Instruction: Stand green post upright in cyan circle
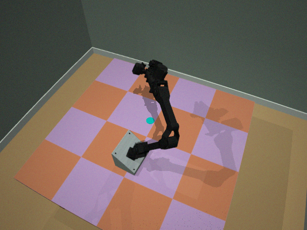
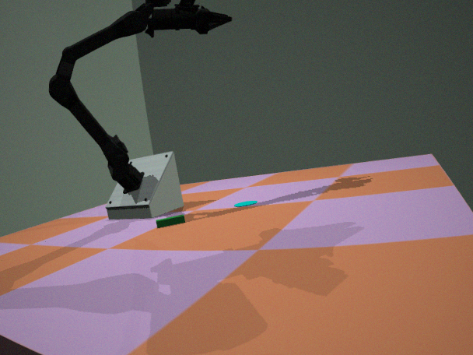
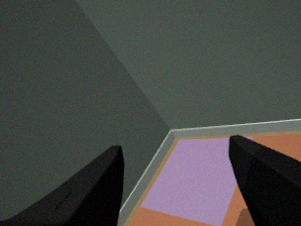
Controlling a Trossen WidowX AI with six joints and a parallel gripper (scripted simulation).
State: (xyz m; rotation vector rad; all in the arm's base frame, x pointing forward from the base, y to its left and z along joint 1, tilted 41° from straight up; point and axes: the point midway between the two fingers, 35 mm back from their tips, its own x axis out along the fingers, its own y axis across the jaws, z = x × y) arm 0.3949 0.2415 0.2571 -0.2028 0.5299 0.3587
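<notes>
The green post lies 49 cm below my gripper tip, 20 cm to the right of it and 16 cm behind it. Round my gripper tip: cyan circle (49 cm below, 3 cm to the right, 3 cm behind).
</notes>
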